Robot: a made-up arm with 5 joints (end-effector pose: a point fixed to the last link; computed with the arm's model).
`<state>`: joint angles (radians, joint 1 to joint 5).
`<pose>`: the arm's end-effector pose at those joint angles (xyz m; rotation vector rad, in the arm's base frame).
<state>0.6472 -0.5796 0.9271 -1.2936 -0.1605</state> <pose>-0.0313 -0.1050 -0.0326 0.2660 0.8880 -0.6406</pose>
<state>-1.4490 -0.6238 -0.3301 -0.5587 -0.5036</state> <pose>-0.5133 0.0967 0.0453 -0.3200 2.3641 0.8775</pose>
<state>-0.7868 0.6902 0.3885 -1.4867 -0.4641</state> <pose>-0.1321 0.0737 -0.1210 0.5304 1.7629 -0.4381</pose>
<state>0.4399 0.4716 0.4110 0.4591 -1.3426</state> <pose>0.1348 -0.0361 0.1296 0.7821 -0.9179 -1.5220</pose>
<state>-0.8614 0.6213 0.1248 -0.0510 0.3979</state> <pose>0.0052 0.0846 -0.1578 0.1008 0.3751 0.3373</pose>
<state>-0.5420 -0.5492 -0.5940 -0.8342 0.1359</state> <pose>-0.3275 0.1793 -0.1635 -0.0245 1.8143 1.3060</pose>
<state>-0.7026 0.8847 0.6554 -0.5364 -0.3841</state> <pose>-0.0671 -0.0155 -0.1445 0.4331 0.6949 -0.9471</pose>
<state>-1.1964 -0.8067 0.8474 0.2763 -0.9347</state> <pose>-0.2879 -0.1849 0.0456 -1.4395 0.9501 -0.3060</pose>
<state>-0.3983 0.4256 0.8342 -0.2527 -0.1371</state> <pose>-0.0667 -0.0700 -0.1317 0.1153 0.4449 -0.7558</pose>
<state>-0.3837 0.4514 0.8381 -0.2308 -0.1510</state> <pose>-0.0595 -0.0709 -0.1286 0.1257 0.4006 -0.7839</pose>
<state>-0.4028 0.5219 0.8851 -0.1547 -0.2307</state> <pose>-0.0702 -0.0791 -0.1258 0.1243 0.3373 -0.9475</pose>
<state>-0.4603 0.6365 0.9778 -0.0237 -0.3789</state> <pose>-0.1051 -0.0889 -0.1249 0.1075 0.2653 -1.2565</pose>
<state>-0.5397 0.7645 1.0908 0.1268 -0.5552</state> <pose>-0.1560 -0.0891 -0.1249 0.0697 0.2027 -1.6281</pose>
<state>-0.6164 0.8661 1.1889 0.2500 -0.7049</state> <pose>-0.2036 -0.0790 -0.1236 0.0124 0.1613 -1.9424</pose>
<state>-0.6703 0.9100 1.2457 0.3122 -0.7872</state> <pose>-0.2345 -0.0701 -0.1206 -0.0480 0.1509 -2.1095</pose>
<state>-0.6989 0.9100 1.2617 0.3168 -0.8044</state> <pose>-0.2481 -0.0679 -0.1180 -0.0843 0.1694 -2.1419</pose>
